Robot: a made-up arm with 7 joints.
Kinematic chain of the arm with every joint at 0, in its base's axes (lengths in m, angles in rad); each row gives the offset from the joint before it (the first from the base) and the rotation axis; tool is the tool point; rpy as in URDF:
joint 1: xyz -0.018 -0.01 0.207 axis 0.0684 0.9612 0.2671
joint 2: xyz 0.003 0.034 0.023 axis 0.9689 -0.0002 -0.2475
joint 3: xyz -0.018 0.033 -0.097 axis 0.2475 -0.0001 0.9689
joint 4: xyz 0.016 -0.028 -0.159 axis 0.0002 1 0
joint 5: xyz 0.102 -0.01 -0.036 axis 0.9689 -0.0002 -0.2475
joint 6: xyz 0.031 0 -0.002 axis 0.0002 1 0
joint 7: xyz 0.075 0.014 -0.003 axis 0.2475 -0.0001 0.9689
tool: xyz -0.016 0.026 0.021 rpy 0 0 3.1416
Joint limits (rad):
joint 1: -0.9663..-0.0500
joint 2: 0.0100..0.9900
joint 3: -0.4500..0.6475
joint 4: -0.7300..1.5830
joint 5: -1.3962..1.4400
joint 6: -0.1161..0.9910
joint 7: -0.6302..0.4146
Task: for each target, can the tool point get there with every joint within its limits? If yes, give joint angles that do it. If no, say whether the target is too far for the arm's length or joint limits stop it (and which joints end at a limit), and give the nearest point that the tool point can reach.
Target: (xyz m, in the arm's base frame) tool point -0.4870 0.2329 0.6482
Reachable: no: too far | nearest point 0.0751 0.1699 0.3963 | short by 0.619 m
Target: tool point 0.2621 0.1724 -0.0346
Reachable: yes | joints -0.3143 0.5144 0.0194 0.5963 0.6652 0.0922 -0.2902
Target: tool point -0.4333 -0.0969 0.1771
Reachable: no: joint limits stop it (at a limit: joint 1, joint 2, joint 3, joint 4, joint 5, joint 6, joint 7) | nearest point -0.1374 0.0067 -0.2069 | short by 0.496 m
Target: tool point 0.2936 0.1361 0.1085
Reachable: yes | joints -0.5449 0.2124 0.2856 -0.0665 -0.0196 0.2665 -0.2271
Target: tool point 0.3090 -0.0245 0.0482
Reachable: yes | joints -0.5746 0.1198 -0.2735 -0.0865 -1.1457 0.1085 -0.5059
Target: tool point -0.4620 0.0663 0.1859
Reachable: no: joint limits stop it (at a limit: joint 1, joint 3, joint 4, joint 6, joint 7) | nearest point -0.1324 0.1437 -0.1917 | short by 0.507 m
